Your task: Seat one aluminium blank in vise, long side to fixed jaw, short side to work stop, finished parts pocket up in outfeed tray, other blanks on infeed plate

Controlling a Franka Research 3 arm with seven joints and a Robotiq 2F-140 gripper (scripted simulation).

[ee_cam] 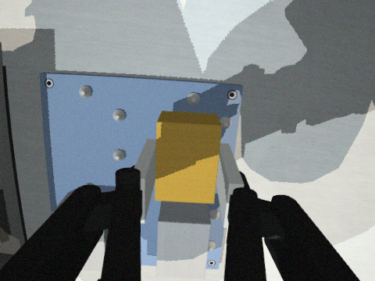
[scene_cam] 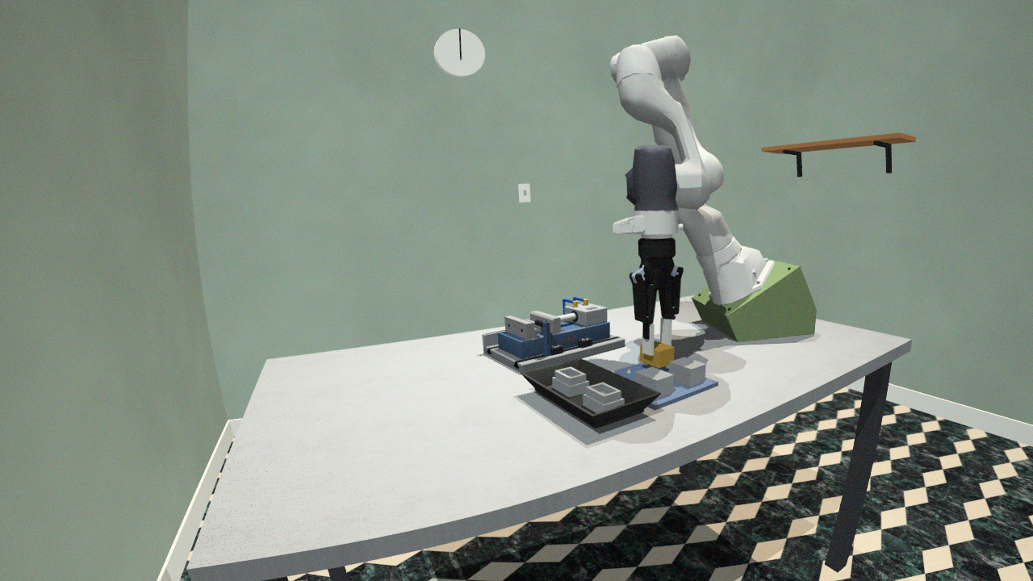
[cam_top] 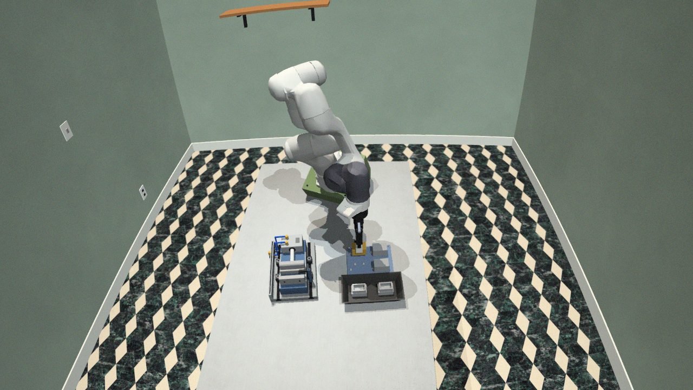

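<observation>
Right now my hand is 4 cm above the brass blank. Also, from my hand: aluminium blank 9 cm to the left, 5 cm below, 1 cm ahead; then hose block 28 cm to the right, 4 cm behind; then blue infeed plate 8 cm below, 5 cm ahead, 4 cm to the left.
</observation>
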